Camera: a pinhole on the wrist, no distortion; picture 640 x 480 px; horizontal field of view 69.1 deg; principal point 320.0 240.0 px. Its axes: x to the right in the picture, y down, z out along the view. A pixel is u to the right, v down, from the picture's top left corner.
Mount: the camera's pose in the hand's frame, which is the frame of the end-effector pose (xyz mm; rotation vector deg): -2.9 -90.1 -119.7 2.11 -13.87 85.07
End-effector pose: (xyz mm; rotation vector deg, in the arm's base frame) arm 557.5 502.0 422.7 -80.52 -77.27 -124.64
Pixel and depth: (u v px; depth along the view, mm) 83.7 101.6 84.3
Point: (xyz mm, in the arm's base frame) 438.2 553.4 338.1
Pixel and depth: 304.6 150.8 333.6
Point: 579.8 763.0 365.0
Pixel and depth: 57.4 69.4 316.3
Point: 432.5 834.5 299.2
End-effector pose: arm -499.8 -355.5 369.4 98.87 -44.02 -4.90
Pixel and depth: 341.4 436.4 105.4
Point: -493.8 -295.2 267.2
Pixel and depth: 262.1 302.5 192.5
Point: -506.3 -362.3 203.1
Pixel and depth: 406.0 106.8 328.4
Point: -517.4 -560.2 230.7
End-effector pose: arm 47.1 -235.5 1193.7 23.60 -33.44 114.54
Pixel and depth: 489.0 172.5 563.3
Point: 56.4 -495.3 1594.3
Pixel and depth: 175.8 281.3 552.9
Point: 437.6 -406.6 1518.6
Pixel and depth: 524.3 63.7 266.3
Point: 49.9 -271.5 1379.4
